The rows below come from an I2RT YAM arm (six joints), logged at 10 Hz.
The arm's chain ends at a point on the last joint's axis. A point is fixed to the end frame.
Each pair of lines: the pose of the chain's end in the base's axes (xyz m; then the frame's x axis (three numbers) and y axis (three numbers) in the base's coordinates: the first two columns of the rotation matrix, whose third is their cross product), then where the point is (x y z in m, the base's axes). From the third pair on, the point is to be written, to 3 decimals.
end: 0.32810 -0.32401 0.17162 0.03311 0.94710 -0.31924 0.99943 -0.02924 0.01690
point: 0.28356 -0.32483 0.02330
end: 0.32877 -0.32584 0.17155 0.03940 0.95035 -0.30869 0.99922 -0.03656 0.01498
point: 0.28400 -0.32468 0.02330
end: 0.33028 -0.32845 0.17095 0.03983 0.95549 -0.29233 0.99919 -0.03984 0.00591
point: 0.284 -0.325 0.023
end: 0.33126 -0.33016 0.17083 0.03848 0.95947 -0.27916 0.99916 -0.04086 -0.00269
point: 0.284 -0.324 0.023
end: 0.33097 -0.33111 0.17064 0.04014 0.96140 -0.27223 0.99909 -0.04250 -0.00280
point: 0.284 -0.324 0.023
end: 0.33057 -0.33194 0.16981 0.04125 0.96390 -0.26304 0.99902 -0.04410 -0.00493
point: 0.283 -0.323 0.023
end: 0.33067 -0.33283 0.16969 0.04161 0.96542 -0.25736 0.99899 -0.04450 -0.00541
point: 0.283 -0.323 0.023
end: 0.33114 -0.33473 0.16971 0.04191 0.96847 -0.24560 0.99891 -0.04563 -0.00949
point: 0.283 -0.323 0.023
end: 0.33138 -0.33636 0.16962 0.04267 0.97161 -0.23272 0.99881 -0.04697 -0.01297
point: 0.283 -0.323 0.023
